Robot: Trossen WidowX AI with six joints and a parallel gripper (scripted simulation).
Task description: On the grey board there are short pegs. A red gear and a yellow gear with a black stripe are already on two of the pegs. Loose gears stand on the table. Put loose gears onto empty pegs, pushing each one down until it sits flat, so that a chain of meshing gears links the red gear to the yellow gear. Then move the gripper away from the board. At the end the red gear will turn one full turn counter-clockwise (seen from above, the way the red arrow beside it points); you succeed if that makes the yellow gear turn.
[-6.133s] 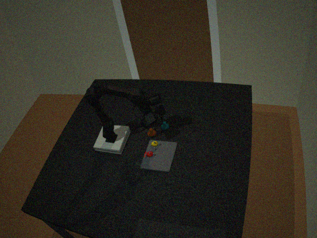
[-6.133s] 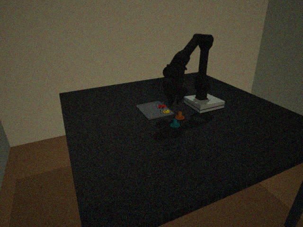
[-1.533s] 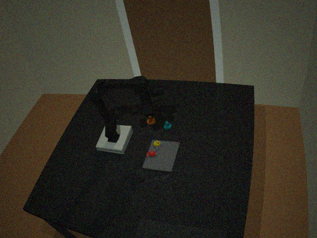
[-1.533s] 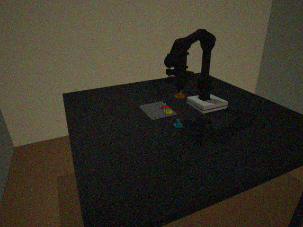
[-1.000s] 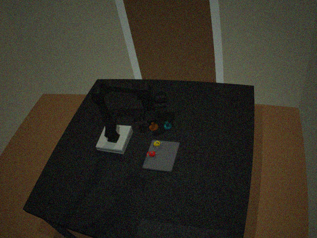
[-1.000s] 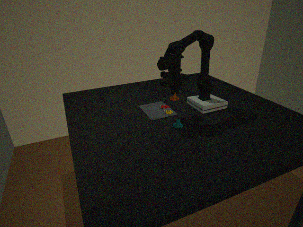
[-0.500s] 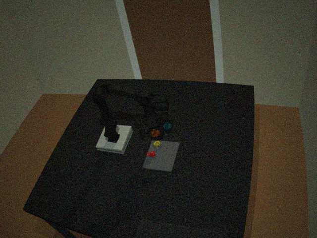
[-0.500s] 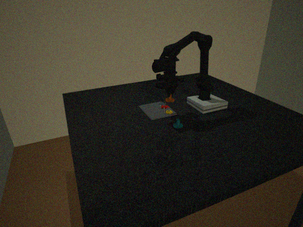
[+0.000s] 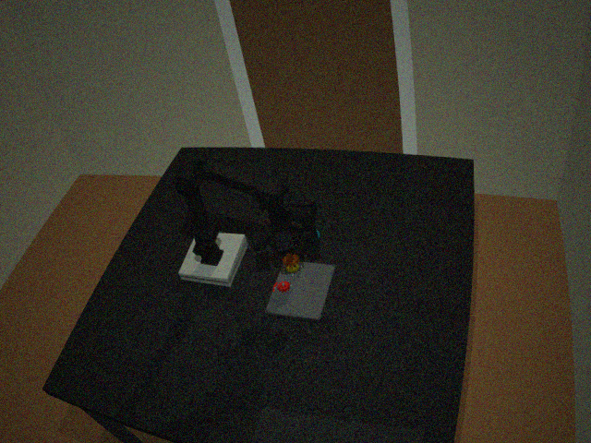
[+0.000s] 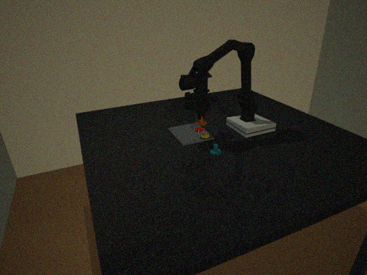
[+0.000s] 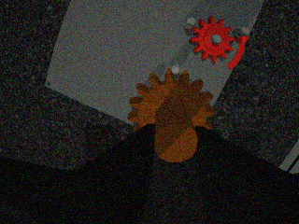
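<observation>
The yellow gear is 10 mm behind my gripper tip, 20 mm to the left of it and 80 mm below it. Round my gripper tip: red gear: 10 mm behind, 60 mm to the right, 80 mm below; orange gear: 10 mm below; red arrow: 40 mm behind, 60 mm to the right, 90 mm below.
</observation>
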